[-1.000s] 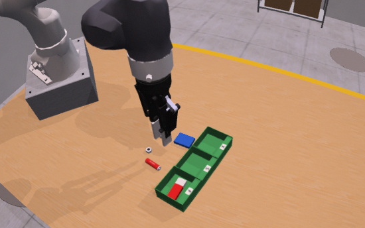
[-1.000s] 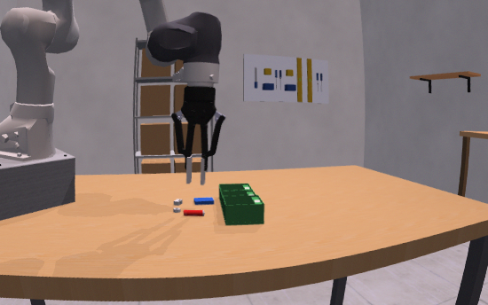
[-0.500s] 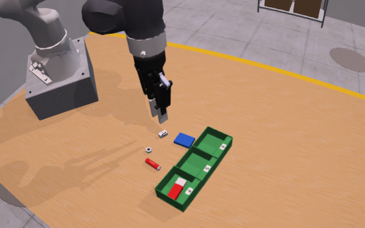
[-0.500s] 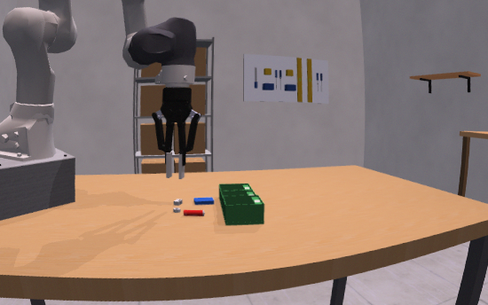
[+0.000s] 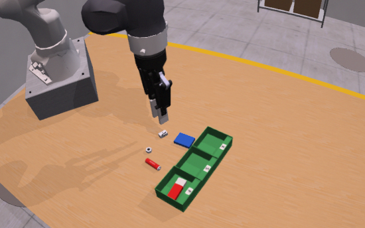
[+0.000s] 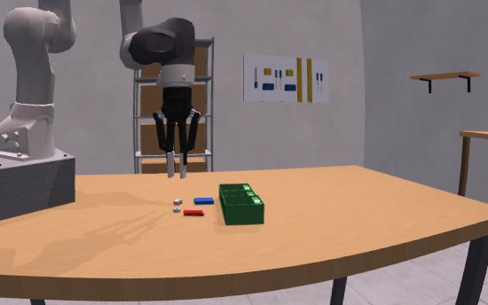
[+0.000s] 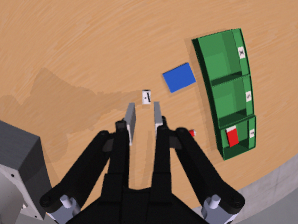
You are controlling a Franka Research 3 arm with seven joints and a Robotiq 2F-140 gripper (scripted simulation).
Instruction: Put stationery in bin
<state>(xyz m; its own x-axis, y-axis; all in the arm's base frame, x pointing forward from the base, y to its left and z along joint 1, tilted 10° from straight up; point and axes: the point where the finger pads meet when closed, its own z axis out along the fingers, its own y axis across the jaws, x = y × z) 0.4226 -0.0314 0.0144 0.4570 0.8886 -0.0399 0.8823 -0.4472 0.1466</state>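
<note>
Now: hand 10 cm above the white sharpener-like piece. From my hand the other things lie so: flat blue block: 10 cm below, 7 cm ahead; red cylinder: 11 cm to the right, 10 cm below, 3 cm ahead; metal nut: 10 cm below, 7 cm to the right, 1 cm behind.
</note>
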